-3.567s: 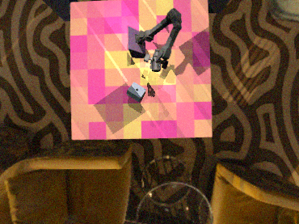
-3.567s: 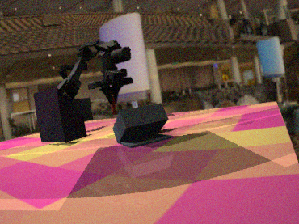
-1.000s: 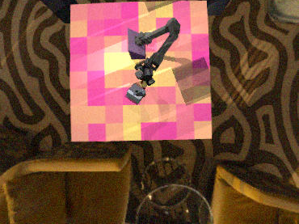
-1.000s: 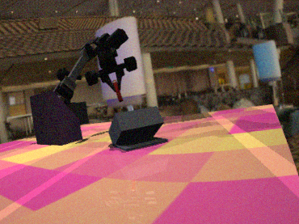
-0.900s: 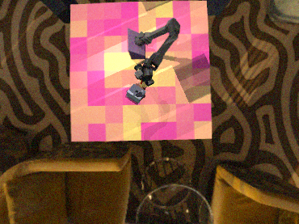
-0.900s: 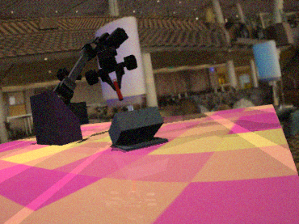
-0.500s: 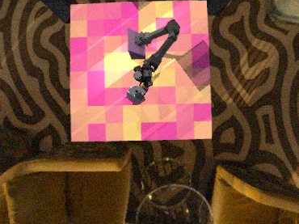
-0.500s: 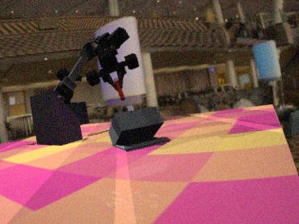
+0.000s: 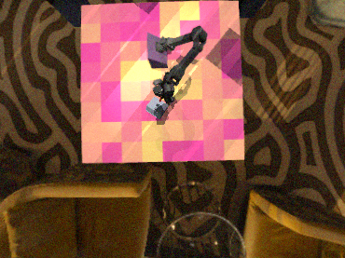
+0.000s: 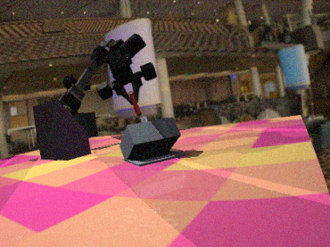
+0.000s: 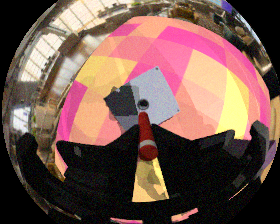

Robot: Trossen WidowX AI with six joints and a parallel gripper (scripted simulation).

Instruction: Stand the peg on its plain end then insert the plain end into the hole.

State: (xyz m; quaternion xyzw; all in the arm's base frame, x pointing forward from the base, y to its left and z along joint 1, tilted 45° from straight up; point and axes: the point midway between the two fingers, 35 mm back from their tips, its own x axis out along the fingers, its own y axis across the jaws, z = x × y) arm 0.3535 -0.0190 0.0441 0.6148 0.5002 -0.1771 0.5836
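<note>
My gripper tip is 100 mm above the grey sloped panel, 50 mm short of it and 40 mm to the left of it. Also, from my gripper tip: red peg (10 mm to the left, 10 mm behind, 10 mm above).
</note>
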